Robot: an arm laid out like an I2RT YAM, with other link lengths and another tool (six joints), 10 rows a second.
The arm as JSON. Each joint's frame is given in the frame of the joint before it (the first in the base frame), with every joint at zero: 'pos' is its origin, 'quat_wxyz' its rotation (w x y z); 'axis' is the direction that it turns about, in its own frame. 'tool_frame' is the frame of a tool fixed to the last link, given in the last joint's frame.
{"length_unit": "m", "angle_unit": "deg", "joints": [
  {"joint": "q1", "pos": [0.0, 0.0, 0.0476], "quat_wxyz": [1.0, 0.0, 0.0, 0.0], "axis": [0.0, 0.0, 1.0]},
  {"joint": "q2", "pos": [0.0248, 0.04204, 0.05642], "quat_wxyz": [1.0, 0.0, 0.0, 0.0], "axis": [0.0, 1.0, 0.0]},
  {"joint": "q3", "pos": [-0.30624, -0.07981, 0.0], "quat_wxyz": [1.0, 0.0, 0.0, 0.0], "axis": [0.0, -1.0, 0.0]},
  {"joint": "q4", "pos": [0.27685, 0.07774, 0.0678], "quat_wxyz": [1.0, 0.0, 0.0, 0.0], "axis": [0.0, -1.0, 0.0]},
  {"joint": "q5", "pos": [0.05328, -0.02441, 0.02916], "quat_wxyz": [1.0, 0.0, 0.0, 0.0], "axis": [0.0, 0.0, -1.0]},
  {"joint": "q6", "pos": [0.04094, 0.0, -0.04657], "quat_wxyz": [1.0, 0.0, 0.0, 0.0], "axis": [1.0, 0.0, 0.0]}
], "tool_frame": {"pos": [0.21, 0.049, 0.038], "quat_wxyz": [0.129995, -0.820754, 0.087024, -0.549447]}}
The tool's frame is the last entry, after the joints.
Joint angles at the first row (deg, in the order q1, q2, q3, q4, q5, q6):
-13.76 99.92 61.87 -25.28 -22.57 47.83
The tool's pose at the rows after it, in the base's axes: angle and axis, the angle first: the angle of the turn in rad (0 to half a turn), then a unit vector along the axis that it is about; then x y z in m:
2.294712, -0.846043, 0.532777, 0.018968, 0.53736, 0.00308, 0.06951
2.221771, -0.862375, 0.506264, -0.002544, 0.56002, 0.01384, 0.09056
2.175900, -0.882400, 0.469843, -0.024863, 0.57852, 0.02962, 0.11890
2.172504, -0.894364, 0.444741, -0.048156, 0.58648, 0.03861, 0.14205
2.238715, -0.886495, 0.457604, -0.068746, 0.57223, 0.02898, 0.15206
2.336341, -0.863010, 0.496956, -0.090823, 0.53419, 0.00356, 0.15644
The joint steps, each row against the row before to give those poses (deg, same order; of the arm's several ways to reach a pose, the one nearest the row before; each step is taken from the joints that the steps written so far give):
0.02 1.27 0.89 4.07 -3.65 0.07
0.35 1.26 1.62 4.30 -3.34 0.31
1.18 0.46 2.71 2.01 -2.06 -0.53
1.14 -0.87 1.75 0.27 0.42 -0.83
0.68 -4.26 -1.29 -2.95 5.00 -0.22
-0.13 -8.02 -4.72 -4.42 7.41 0.99

